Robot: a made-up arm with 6 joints. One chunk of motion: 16 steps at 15 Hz.
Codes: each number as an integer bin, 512 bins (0 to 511) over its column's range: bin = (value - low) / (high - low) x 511, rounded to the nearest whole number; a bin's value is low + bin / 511 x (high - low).
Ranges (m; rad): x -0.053..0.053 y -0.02..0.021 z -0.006..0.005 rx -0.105..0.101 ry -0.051..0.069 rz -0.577..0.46
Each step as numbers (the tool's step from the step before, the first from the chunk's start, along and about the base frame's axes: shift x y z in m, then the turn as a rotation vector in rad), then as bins.
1 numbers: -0.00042 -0.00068 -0.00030 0.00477 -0.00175 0.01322
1 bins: 253 241 265 272 210 291
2 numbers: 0.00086 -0.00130 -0.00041 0.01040 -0.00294 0.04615
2 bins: 260 233 260 286 205 307
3 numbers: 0.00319 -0.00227 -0.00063 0.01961 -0.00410 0.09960
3 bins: 271 221 249 309 200 333
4 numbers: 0.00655 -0.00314 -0.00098 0.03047 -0.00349 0.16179
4 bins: 287 210 233 336 202 364
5 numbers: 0.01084 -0.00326 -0.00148 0.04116 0.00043 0.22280
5 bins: 308 209 210 363 219 394
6 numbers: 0.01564 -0.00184 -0.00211 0.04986 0.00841 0.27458
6 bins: 331 226 181 384 253 420
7 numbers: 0.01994 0.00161 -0.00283 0.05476 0.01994 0.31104
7 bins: 352 269 147 396 302 438
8 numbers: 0.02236 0.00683 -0.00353 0.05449 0.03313 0.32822
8 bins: 363 334 115 396 358 446
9 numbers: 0.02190 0.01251 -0.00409 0.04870 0.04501 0.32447
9 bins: 361 405 89 381 409 444
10 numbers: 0.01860 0.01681 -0.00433 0.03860 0.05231 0.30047
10 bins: 345 459 78 356 440 432
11 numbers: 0.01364 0.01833 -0.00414 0.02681 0.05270 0.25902
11 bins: 321 478 86 327 442 412
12 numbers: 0.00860 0.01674 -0.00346 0.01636 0.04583 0.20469
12 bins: 297 458 118 301 412 385
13 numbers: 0.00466 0.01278 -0.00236 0.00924 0.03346 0.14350
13 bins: 278 409 169 283 360 355
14 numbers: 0.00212 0.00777 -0.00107 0.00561 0.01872 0.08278
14 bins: 266 346 229 274 297 325
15 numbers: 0.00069 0.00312 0.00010 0.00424 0.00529 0.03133
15 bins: 259 288 283 271 240 300
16 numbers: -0.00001 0.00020 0.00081 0.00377 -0.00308 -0.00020
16 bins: 255 252 316 270 204 284
